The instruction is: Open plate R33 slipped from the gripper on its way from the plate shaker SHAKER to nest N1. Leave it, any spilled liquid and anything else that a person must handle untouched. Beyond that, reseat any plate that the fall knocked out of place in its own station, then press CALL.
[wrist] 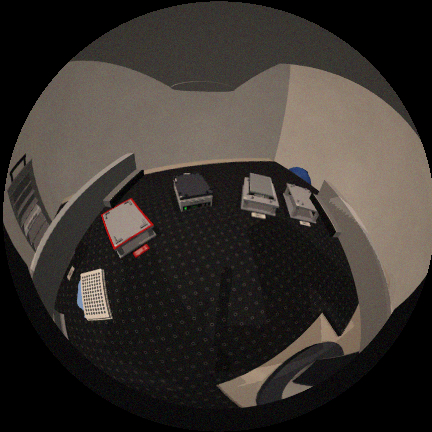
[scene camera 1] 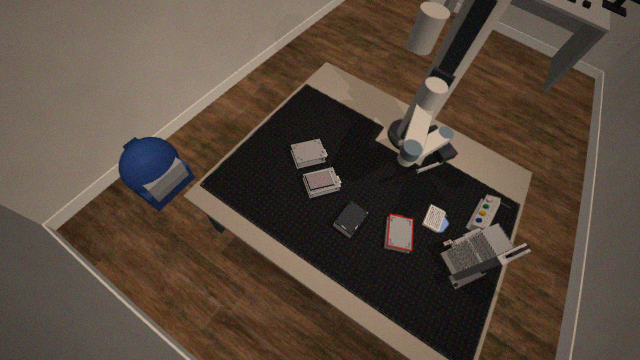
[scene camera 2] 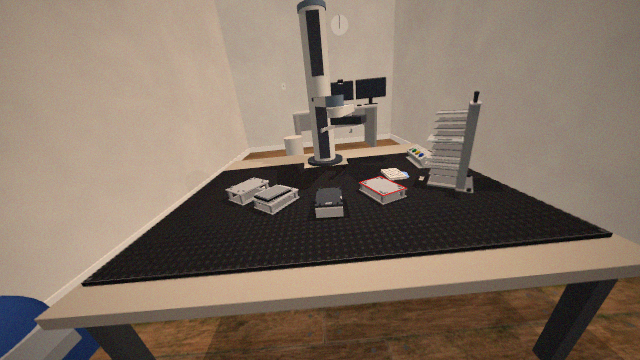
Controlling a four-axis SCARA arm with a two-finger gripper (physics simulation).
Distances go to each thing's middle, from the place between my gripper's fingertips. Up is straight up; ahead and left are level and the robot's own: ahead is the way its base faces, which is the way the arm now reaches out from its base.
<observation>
The dark station (scene camera 2: 328, 203) is 320 mm ahead of my hand, 70 mm to the right of it and 220 mm below it.
</observation>
